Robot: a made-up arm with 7 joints. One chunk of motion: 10 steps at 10 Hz.
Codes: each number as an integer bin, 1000 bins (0 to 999) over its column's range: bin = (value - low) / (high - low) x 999, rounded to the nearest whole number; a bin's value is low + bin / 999 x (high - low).
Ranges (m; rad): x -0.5..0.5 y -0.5..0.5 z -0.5..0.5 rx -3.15..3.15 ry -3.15..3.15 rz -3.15..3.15
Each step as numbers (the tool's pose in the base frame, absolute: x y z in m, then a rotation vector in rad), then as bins.
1 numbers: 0.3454 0.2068 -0.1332 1.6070 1.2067 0.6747
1 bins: 845 706 366 754 691 606
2 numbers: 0.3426 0.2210 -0.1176 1.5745 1.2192 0.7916
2 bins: 842 720 382 749 693 625
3 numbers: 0.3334 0.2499 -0.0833 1.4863 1.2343 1.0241
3 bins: 833 749 416 735 695 662
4 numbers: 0.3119 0.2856 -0.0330 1.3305 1.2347 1.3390
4 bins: 811 785 467 710 695 712
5 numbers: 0.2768 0.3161 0.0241 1.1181 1.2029 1.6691
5 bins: 776 815 524 677 690 764
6 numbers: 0.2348 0.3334 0.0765 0.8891 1.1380 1.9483
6 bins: 734 833 576 640 680 808
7 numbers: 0.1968 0.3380 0.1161 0.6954 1.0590 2.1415
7 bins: 696 837 615 610 667 839
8 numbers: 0.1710 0.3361 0.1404 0.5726 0.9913 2.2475
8 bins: 670 835 640 590 657 856
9 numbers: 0.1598 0.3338 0.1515 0.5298 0.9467 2.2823
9 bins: 659 833 651 584 650 861
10 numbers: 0.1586 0.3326 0.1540 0.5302 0.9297 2.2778
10 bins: 658 832 653 584 647 861
